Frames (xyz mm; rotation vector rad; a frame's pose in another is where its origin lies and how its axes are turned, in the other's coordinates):
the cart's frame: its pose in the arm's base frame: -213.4 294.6 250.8 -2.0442 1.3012 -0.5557
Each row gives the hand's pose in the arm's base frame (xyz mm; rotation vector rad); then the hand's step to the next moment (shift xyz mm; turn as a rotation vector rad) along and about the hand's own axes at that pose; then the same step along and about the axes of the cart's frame.
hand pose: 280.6 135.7 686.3 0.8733 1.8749 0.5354
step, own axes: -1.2 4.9 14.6 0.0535 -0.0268 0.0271
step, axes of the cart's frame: 4.4 -8.6 12.1 -0.0216 0.0365 0.0502
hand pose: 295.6 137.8 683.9 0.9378 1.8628 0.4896
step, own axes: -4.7 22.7 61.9 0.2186 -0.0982 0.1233
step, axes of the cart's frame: 21.1 -35.8 51.4 -0.0875 0.1359 0.2156
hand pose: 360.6 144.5 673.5 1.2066 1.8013 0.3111
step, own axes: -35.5 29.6 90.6 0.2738 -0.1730 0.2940
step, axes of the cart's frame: 74.4 -39.2 57.3 -0.0213 0.2144 0.3807
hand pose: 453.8 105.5 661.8 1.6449 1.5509 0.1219
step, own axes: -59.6 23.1 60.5 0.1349 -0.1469 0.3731
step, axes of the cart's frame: 87.9 -4.4 0.8 0.1347 0.2171 0.3372
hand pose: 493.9 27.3 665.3 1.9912 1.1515 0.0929
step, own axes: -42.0 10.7 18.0 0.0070 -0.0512 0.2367
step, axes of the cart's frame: 37.3 13.5 -25.1 0.1422 0.1314 0.1456
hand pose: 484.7 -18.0 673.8 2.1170 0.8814 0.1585
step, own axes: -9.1 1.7 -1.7 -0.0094 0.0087 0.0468
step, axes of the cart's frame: 2.2 3.0 -8.7 0.0426 0.0180 0.0147
